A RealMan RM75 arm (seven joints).
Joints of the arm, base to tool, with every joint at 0 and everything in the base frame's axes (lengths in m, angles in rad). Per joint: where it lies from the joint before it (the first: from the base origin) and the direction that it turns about. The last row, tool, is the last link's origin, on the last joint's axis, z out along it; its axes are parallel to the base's.
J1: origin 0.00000 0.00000 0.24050 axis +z
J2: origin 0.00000 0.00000 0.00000 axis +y
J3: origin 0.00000 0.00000 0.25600 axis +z
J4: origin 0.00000 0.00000 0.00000 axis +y
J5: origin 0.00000 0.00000 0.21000 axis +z
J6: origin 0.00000 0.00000 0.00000 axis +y
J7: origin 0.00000 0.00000 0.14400 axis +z
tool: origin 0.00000 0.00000 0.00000
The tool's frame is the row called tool.
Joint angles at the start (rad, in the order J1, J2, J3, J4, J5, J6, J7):
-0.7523 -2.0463 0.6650 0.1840 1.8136 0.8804 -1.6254
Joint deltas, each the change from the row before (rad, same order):
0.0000 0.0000 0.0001 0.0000 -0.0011 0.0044 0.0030
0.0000 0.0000 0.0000 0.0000 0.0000 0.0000 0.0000
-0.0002 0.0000 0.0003 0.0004 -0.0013 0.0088 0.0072
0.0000 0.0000 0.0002 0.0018 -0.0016 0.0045 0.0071
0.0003 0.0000 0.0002 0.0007 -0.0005 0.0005 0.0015
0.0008 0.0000 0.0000 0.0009 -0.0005 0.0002 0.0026
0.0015 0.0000 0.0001 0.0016 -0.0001 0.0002 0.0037
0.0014 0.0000 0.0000 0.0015 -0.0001 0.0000 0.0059
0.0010 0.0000 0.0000 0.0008 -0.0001 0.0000 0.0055
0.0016 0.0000 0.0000 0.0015 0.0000 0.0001 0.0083
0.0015 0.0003 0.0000 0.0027 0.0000 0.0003 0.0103
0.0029 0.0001 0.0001 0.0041 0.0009 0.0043 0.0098
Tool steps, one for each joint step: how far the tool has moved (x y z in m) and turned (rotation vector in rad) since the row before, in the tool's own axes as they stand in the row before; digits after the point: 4 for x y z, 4 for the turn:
0.0001 0.0006 0.0000 -0.0045 0.0005 0.0024
0.0000 0.0000 0.0000 0.0000 0.0000 0.0000
0.0002 0.0013 0.0000 -0.0089 0.0006 0.0070
0.0007 0.0006 -0.0001 -0.0042 0.0020 0.0076
0.0001 0.0000 -0.0001 -0.0002 0.0006 0.0016
0.0000 -0.0002 -0.0002 0.0005 0.0008 0.0024
-0.0001 -0.0004 -0.0004 0.0011 0.0007 0.0038
0.0000 -0.0004 -0.0004 0.0012 0.0007 0.0059
-0.0001 -0.0003 -0.0003 0.0008 0.0004 0.0053
-0.0001 -0.0005 -0.0004 0.0012 0.0006 0.0082
0.0004 -0.0006 -0.0005 0.0015 0.0014 0.0114
0.0001 -0.0004 -0.0009 -0.0015 0.0011 0.0114

